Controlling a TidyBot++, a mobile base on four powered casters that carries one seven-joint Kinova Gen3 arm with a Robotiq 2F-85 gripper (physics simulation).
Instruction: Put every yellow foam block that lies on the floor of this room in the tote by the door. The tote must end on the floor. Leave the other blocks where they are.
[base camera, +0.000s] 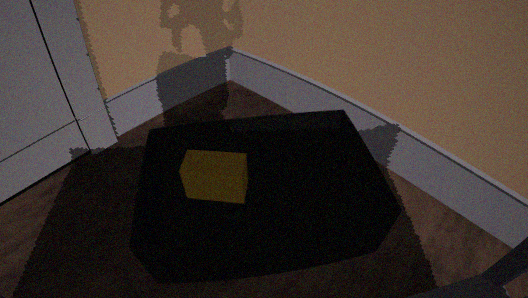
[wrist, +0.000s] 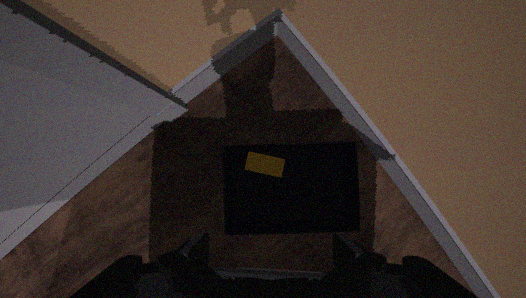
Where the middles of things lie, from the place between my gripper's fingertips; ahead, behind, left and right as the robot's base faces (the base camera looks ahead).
Now: hand 4 cm to the left of the black tote (base camera: 315, 195) and 39 cm above it.
